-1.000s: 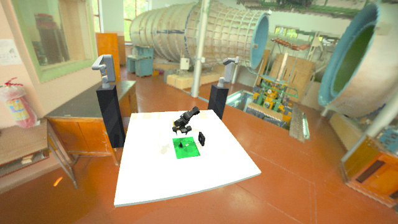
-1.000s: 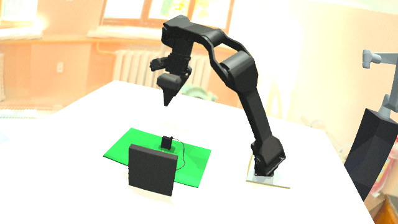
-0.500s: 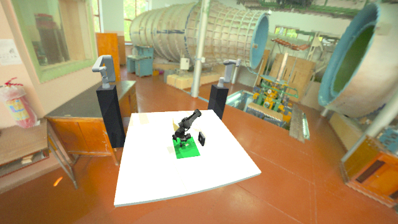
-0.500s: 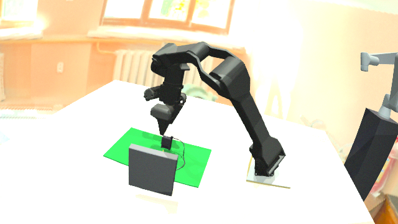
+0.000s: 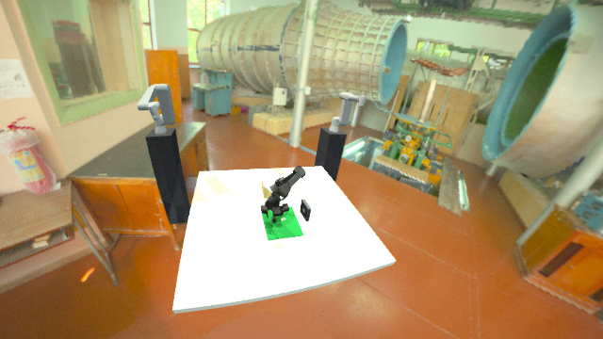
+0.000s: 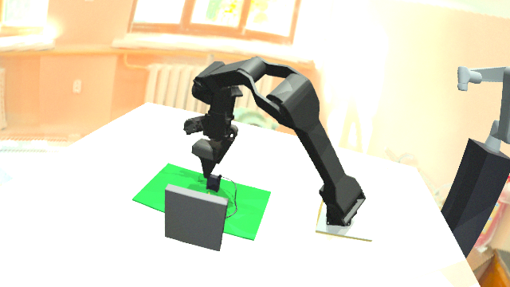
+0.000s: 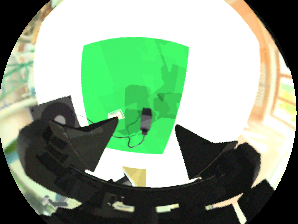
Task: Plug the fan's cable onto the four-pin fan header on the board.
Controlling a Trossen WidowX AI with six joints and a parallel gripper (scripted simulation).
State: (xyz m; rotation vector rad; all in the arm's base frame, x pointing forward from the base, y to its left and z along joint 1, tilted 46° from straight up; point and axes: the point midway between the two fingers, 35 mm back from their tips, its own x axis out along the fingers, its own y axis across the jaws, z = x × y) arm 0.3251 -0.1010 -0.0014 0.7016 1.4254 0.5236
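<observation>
My gripper tip is 1 cm past the dark plug and 3 cm above it. Round my gripper tip: fan (2 cm behind, 23 cm to the left).
</observation>
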